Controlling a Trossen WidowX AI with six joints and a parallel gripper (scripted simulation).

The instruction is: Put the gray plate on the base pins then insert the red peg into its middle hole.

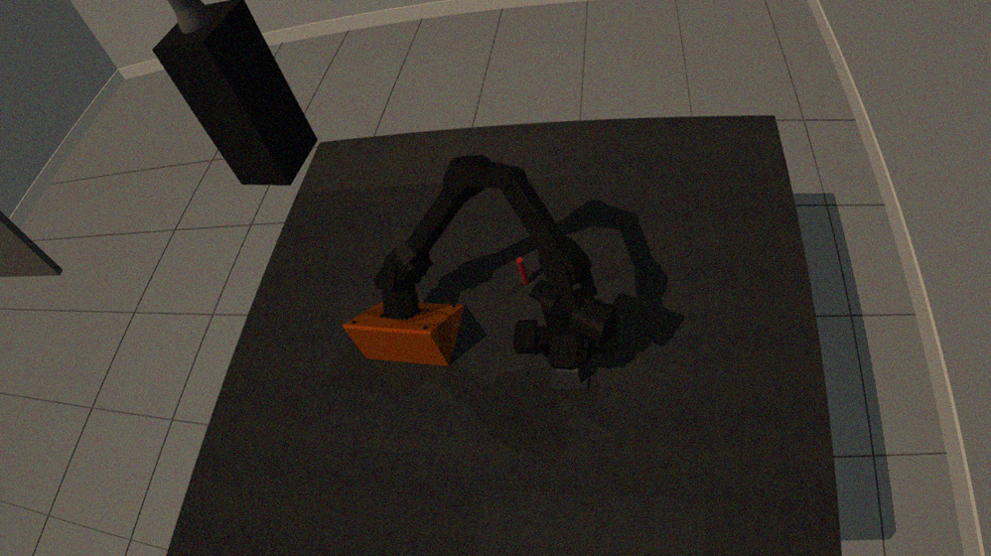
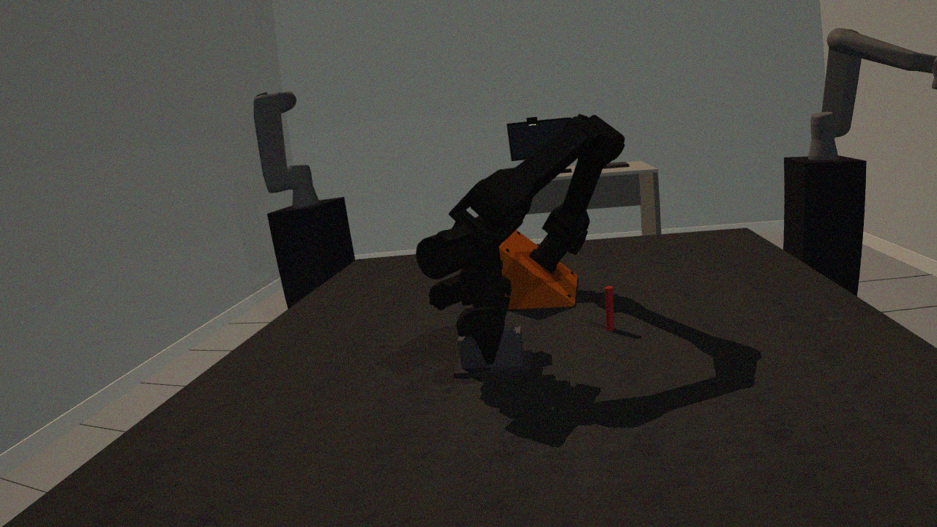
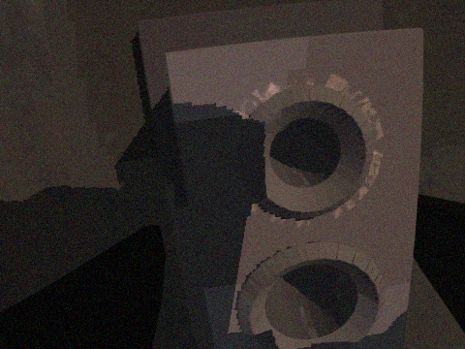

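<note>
My gripper tip is now 10 mm above the base. Also, from my gripper tip: red peg: 180 mm to the left, 140 mm behind, 20 mm above; then gray plate: 20 mm above.
</note>
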